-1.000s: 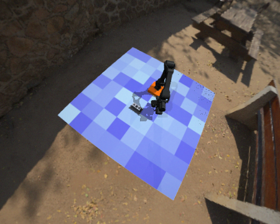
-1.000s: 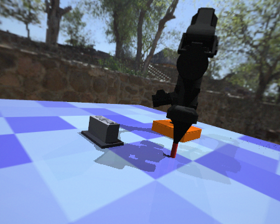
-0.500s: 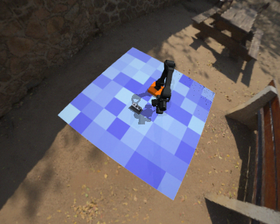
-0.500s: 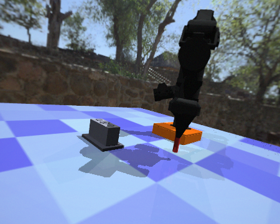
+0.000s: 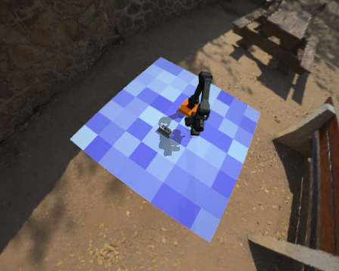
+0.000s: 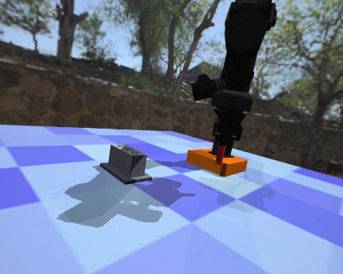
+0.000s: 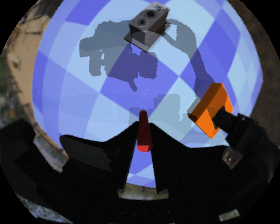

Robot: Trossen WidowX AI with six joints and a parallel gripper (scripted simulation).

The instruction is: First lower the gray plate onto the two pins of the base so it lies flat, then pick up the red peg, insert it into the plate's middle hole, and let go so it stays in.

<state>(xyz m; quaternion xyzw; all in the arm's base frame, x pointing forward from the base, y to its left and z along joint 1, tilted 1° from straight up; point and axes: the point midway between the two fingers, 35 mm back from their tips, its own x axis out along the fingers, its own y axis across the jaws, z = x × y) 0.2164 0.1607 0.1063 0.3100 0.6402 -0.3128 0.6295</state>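
Right now the gray plate is 160 mm to the right of my gripper tip, 130 mm ahead of it and 70 mm below it. Round my gripper tip: dark base 160 mm to the right, 130 mm ahead, 100 mm below; red peg right at my gripper tip.
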